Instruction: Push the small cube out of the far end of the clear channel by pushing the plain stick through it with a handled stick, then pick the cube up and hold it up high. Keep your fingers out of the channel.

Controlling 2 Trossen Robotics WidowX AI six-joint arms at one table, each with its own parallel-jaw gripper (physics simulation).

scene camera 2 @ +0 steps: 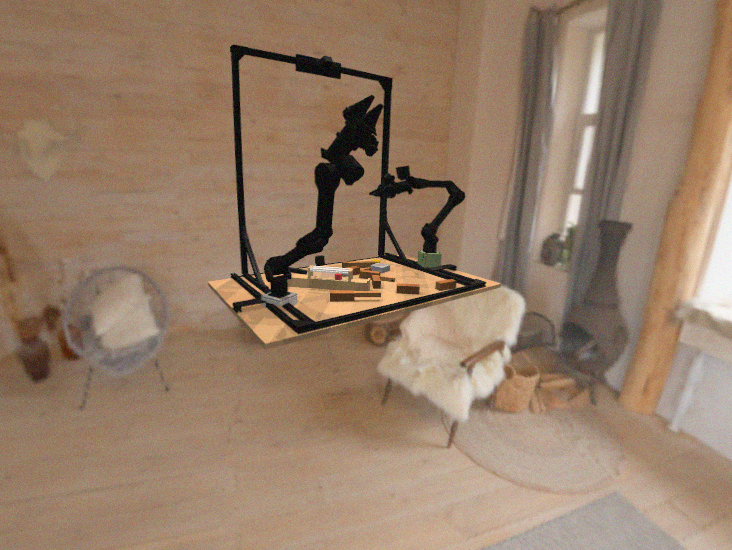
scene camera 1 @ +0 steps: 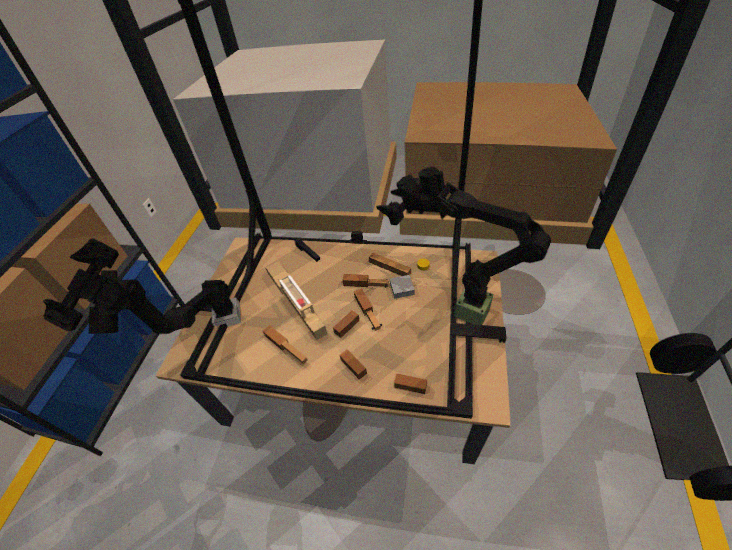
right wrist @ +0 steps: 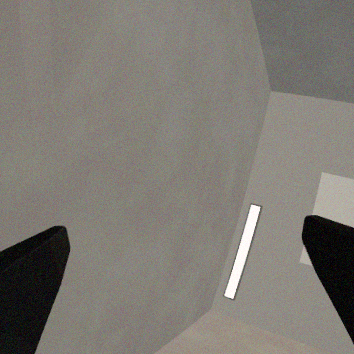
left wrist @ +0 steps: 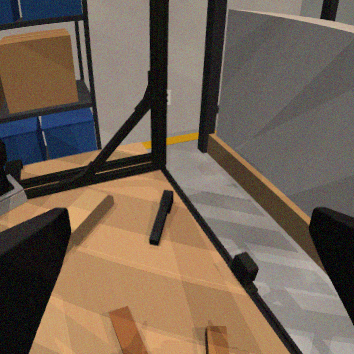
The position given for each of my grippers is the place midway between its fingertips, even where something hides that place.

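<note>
A long wooden base (scene camera 1: pixel 276 271) is present, visible also in the left wrist view (left wrist: pixel 91 205). My left gripper (scene camera 1: pixel 384 199) is open and holds nothing; the left wrist view (left wrist: pixel 193 220) shows it too. Likewise open, holding nothing: my right gripper (scene camera 1: pixel 58 279), visible in addition in scene camera 2 (scene camera 2: pixel 377 100) and in the right wrist view (right wrist: pixel 187 233).
</note>
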